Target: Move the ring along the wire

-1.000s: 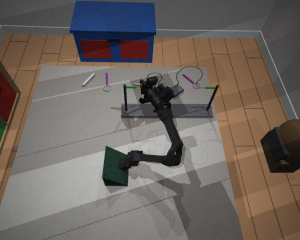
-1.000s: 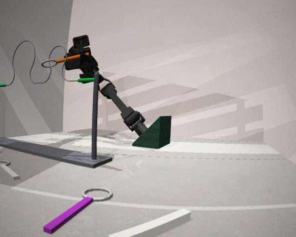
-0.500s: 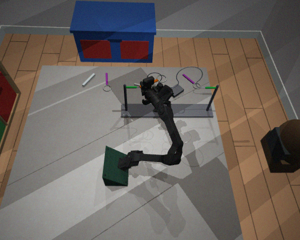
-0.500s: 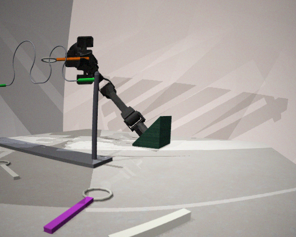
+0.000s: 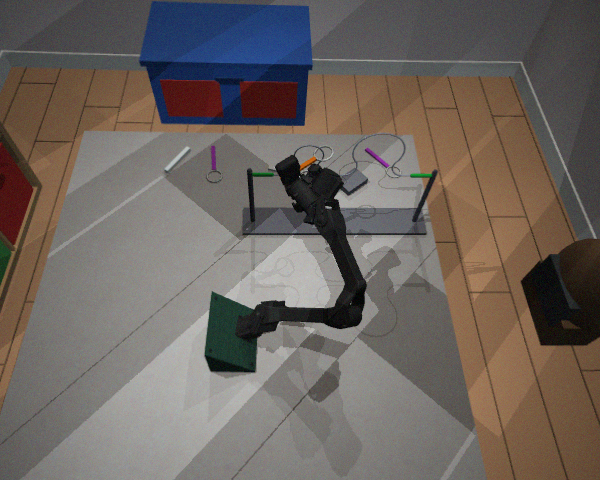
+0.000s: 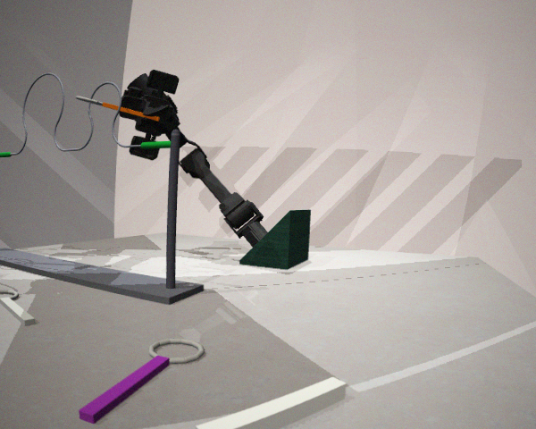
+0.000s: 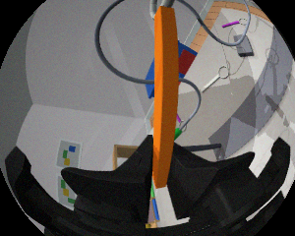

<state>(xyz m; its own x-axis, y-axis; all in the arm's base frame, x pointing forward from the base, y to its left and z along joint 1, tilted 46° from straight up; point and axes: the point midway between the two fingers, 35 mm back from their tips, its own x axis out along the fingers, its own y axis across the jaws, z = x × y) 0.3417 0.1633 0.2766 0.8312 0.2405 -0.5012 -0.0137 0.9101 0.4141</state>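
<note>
My gripper tip is 8 cm to the left of the ring with orange handle, 3 cm below it and 2 cm short of it. Round my gripper tip: white-handled ring 31 cm below, 26 cm ahead, 2 cm to the right; then grey box 31 cm below, 24 cm to the right, 24 cm ahead; then purple-handled ring 31 cm below, 28 cm to the left, 25 cm ahead.
</note>
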